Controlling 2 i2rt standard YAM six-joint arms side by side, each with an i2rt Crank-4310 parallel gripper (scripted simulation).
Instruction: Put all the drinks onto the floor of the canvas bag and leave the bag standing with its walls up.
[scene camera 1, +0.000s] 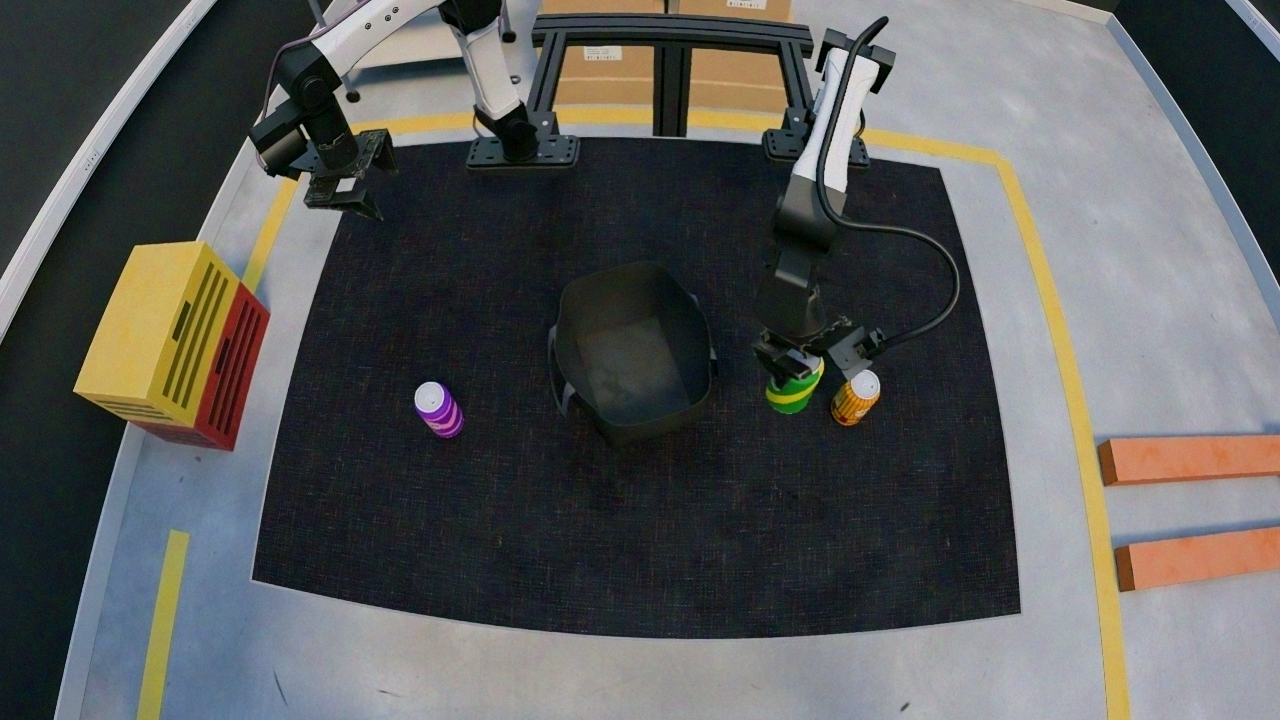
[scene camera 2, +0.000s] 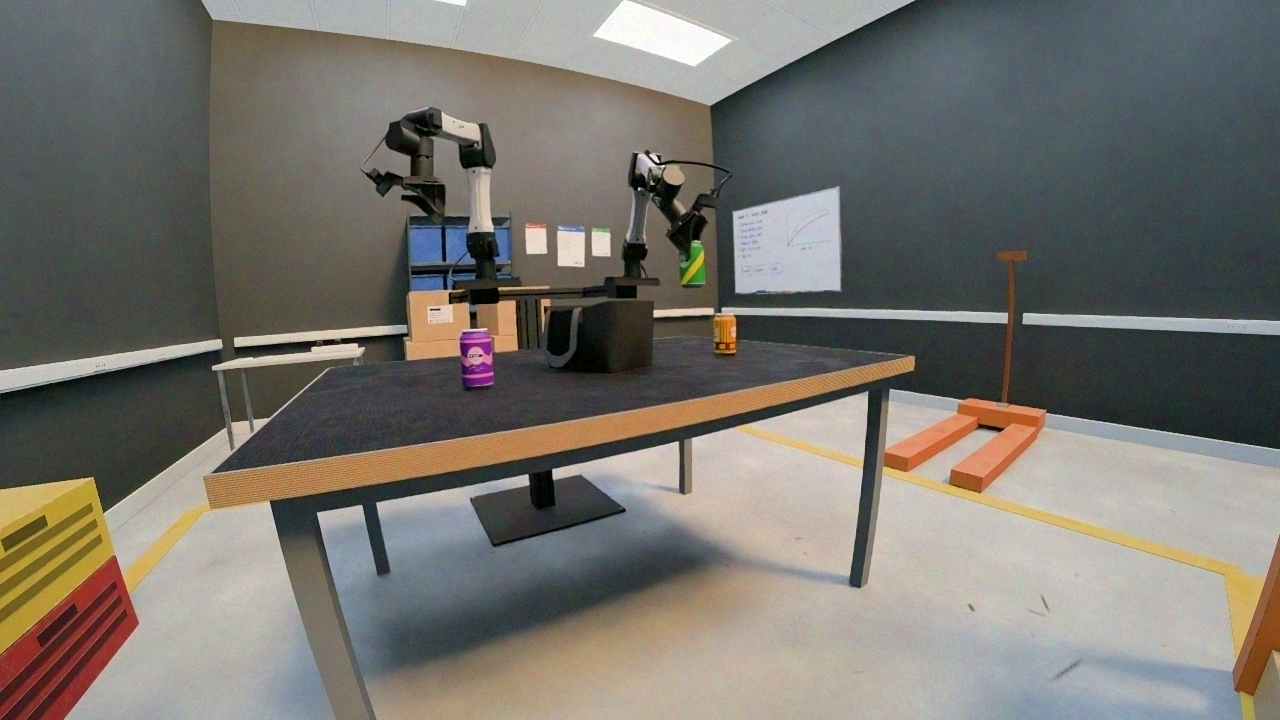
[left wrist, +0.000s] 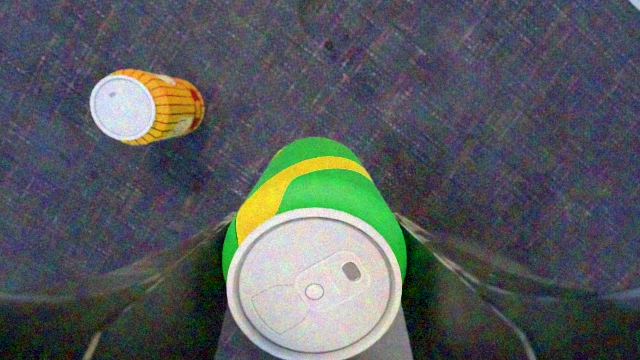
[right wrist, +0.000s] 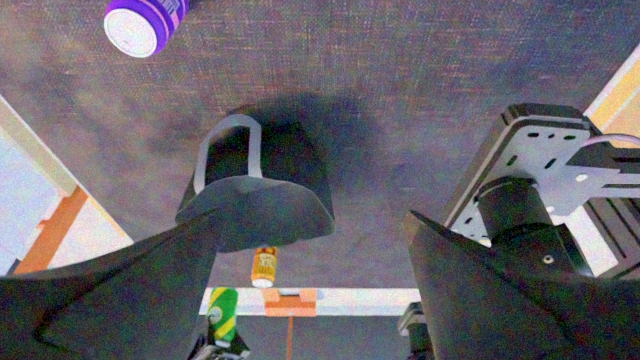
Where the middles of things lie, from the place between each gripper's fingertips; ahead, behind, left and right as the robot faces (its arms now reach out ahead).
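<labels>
My left hand (scene camera 1: 799, 376) is 170 mm to the right of the orange can (scene camera 2: 724, 324), 40 mm past it and 220 mm above it. There's a purple can (scene camera 2: 475, 345) too, and from my left hand that's 570 mm to the right, 50 mm behind and 220 mm below.
Then there's my right gripper (scene camera 1: 388, 197): it's 2 cm to the right of the purple can, 21 cm short of it and 33 cm above it. The orange can, counted from my right hand, is 22 cm ahead, 76 cm to the left and 33 cm below.
</labels>
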